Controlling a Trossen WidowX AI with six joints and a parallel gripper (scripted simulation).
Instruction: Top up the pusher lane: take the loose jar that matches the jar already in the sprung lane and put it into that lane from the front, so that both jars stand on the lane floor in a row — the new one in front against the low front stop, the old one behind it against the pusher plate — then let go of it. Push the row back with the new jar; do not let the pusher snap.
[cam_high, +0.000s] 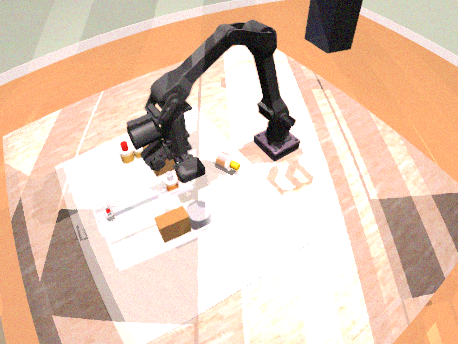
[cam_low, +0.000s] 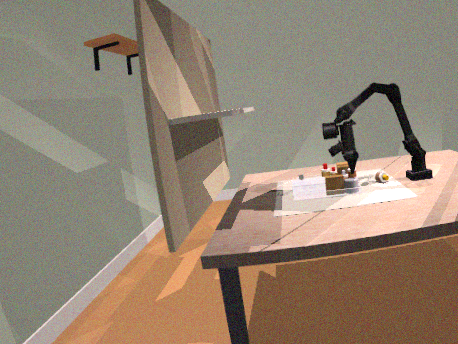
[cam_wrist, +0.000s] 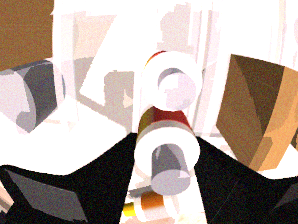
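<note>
Right now the grey cylinder is 1 cm ahead of my gripper tip, 13 cm to the left of it and 3 cm below it. Also, from my gripper tip: pusher lane 15 cm ahead, 3 cm to the left, 4 cm below; then red mark 22 cm ahead, 4 cm to the left, 2 cm above.
</note>
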